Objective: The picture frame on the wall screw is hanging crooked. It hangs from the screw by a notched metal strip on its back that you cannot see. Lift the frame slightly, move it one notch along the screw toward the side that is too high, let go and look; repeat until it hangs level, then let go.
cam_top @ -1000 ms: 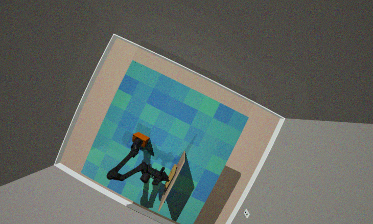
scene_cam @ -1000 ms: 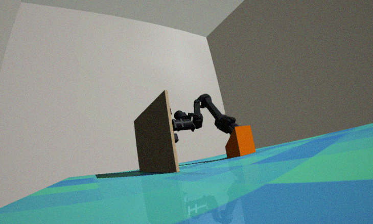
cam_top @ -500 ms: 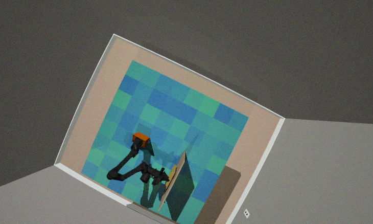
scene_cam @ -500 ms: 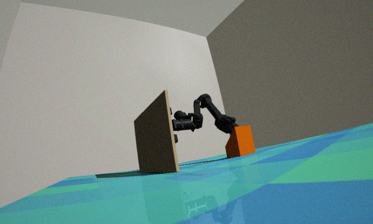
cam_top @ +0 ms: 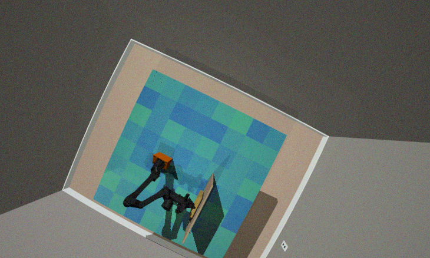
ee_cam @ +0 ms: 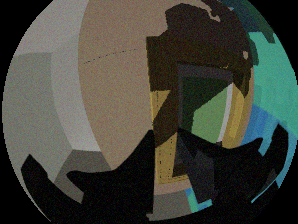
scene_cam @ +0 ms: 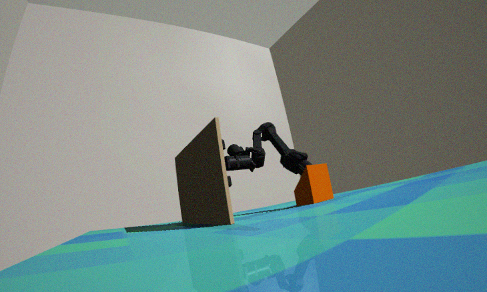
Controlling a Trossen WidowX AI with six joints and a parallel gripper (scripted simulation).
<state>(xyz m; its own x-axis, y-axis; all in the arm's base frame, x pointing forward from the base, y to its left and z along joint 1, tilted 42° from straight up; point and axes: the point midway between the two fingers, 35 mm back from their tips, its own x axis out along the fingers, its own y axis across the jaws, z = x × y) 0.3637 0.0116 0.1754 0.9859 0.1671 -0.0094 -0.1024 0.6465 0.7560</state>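
My gripper tip is now 1 cm short of the picture frame, 1 cm to the right of it and 5 cm above it. Round my gripper tip: wall panel 2 cm ahead, 6 cm below.
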